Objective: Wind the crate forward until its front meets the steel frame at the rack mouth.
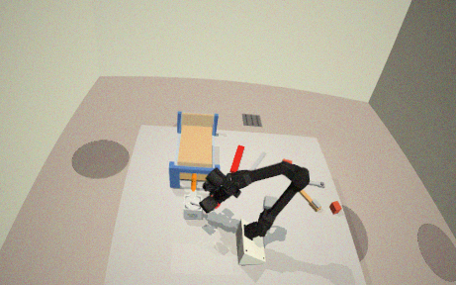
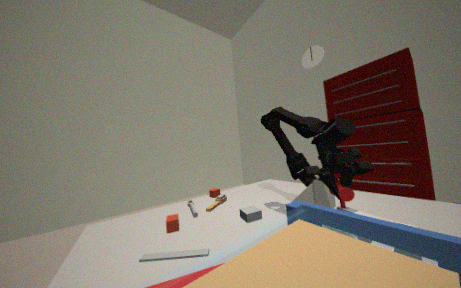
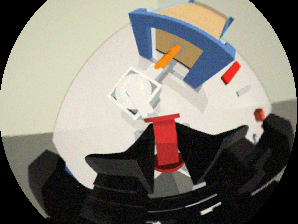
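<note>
The blue frame lies 17 cm ahead of my gripper tip, 9 cm to the left of it and 2 cm below it. Also, from my gripper tip: red knob: 1 cm behind, 1 cm to the right; then grey winch: 8 cm to the left, 10 cm below; then winch handle: 2 cm to the left, 3 cm below.
</note>
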